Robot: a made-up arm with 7 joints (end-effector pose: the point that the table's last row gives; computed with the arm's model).
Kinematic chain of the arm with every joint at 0, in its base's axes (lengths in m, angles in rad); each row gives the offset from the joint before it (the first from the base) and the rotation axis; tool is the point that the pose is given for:
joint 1: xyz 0 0 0.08 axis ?
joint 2: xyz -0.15 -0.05 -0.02 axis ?
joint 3: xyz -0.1 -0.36 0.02 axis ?
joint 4: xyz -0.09 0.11 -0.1 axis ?
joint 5: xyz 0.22 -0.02 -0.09 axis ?
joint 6: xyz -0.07 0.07 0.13 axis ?
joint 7: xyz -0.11 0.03 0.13 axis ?
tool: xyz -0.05 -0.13 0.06
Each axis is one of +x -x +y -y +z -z.
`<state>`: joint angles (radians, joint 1 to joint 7).
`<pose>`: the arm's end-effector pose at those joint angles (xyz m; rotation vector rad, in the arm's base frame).
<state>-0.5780 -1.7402 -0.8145 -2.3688 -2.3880 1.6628 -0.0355</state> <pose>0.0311 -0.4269 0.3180 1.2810 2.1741 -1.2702</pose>
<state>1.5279 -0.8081 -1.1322 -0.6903 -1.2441 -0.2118 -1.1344</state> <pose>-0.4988 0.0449 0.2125 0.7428 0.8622 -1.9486</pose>
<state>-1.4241 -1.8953 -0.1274 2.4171 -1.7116 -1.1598 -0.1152</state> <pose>0.2841 0.1240 0.4646 0.7880 0.4315 2.9566</pose>
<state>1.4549 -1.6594 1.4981 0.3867 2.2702 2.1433 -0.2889</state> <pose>0.3112 -0.0499 0.4115 0.4453 0.9440 1.9623</pose>
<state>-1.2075 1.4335 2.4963 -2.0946 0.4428 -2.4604 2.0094</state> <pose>-0.1031 -0.3111 -0.2521 1.6794 1.0163 0.6068</pose>
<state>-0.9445 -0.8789 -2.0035 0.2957 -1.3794 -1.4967 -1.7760</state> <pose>0.0612 -0.4734 -0.0509 -0.1415 1.9084 1.0506</pose>
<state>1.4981 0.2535 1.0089 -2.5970 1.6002 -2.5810 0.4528</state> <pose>-0.4467 0.3824 0.2470 1.3822 0.1710 -1.7650</pose>
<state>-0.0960 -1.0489 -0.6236 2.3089 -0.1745 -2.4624 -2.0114</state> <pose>-0.4239 -0.3935 0.2253 -0.1682 -1.8983 -0.6762</pose>
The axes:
joint 1: -z
joint 2: +x
joint 3: -y
joint 4: -x
joint 5: -y
joint 6: +x
joint 7: +y

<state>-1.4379 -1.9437 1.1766 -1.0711 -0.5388 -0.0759 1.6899</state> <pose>-0.3163 -0.1177 0.4322 -2.4215 0.0890 0.4530</pose>
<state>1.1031 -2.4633 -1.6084 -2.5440 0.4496 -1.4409 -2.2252</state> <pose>0.1464 0.4369 0.1420 3.0226 -0.2764 -0.1625</pose>
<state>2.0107 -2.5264 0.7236 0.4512 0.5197 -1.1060 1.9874</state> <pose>0.0820 0.2762 0.1837 2.3301 -0.7177 0.9323</pose>
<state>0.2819 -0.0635 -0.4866 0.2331 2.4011 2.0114 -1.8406</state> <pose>-0.2511 -0.2936 -0.3464 -2.4959 1.7681 -0.2919</pose>
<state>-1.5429 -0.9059 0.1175 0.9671 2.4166 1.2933 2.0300</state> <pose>0.4188 -0.0898 0.3978 2.2974 1.2377 -1.1115</pose>
